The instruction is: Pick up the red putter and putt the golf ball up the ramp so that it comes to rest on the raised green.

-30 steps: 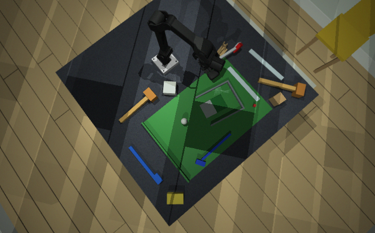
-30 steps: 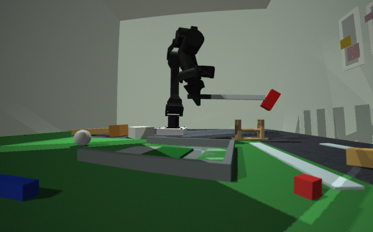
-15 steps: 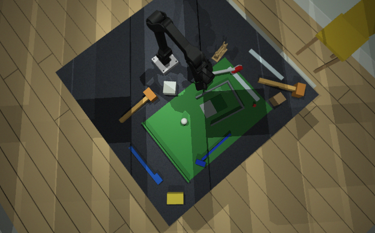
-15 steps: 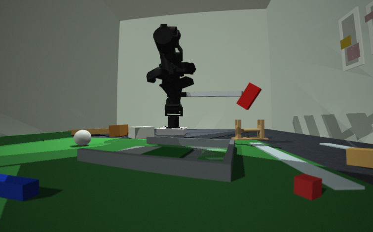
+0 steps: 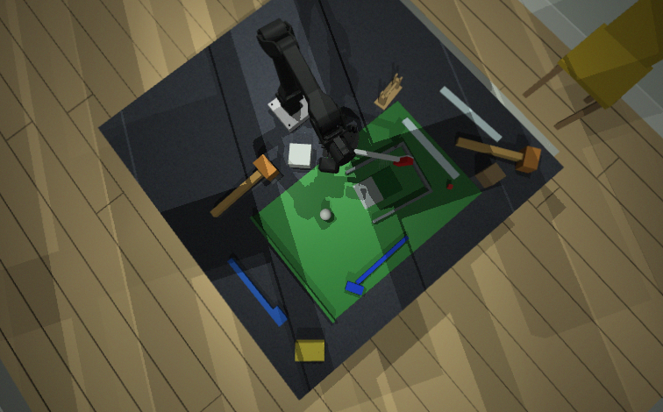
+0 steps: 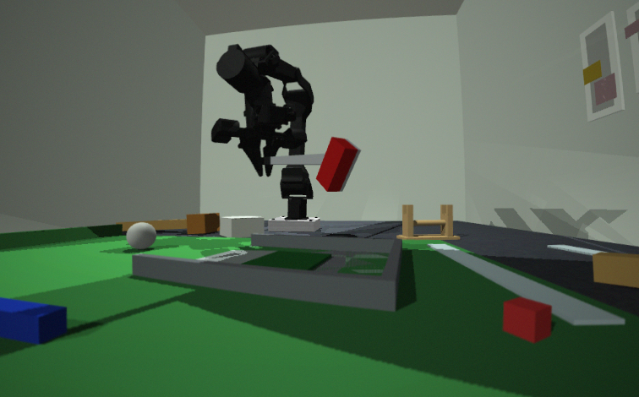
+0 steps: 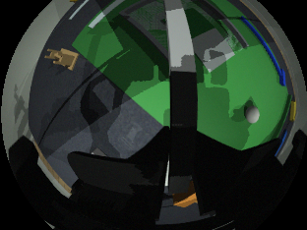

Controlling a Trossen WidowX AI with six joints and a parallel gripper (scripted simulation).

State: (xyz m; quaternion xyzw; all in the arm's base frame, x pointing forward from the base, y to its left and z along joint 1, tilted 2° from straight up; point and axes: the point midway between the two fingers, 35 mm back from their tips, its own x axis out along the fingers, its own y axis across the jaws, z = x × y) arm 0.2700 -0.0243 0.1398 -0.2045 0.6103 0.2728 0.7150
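Right now the white block is 110 mm below my gripper tip, 100 mm behind it and 90 mm to the right of it. Also, from my gripper tip: red putter 90 mm ahead, 80 mm to the left, 10 mm above; then white golf ball 170 mm to the right, 130 mm ahead, 110 mm below; then green mat 200 mm ahead, 130 mm below, 30 mm to the right.
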